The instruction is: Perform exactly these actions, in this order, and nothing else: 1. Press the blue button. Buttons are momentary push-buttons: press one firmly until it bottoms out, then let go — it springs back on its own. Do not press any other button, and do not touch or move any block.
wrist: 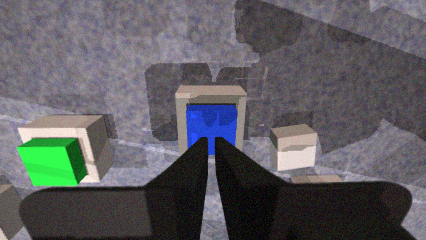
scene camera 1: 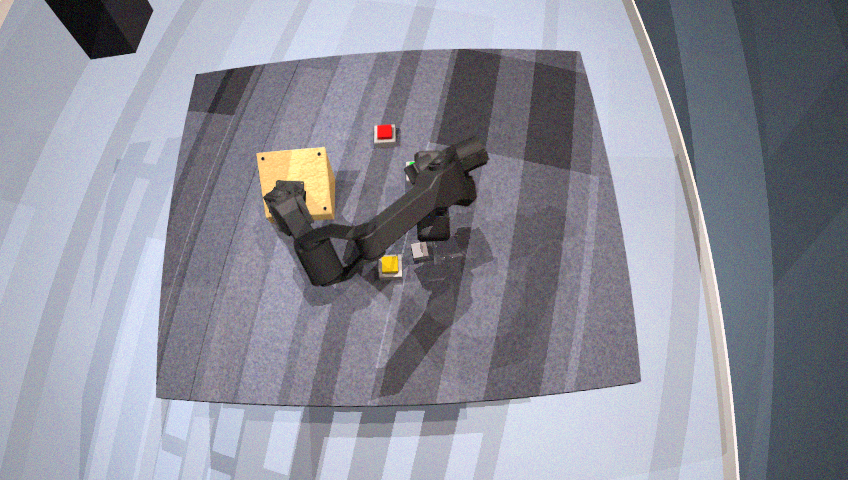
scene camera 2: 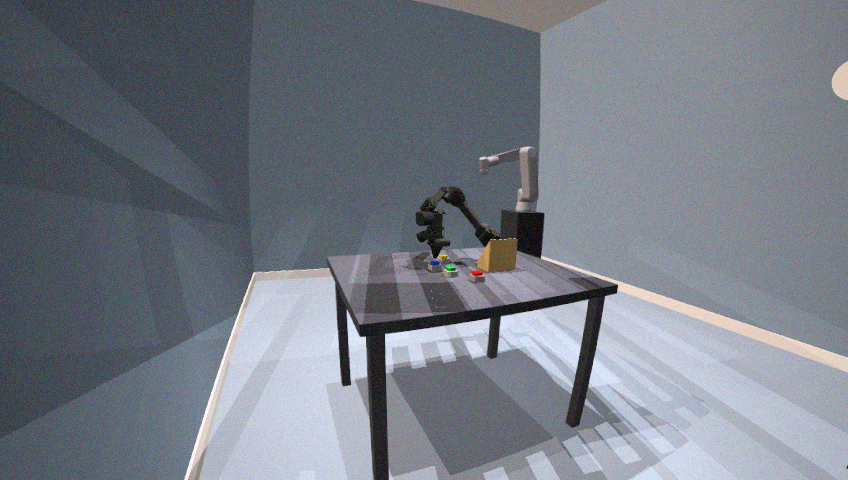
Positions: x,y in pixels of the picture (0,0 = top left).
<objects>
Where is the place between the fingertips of my gripper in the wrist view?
211,144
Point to a blue button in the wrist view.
At 211,121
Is my gripper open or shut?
Shut.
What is my gripper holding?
Nothing.
</objects>
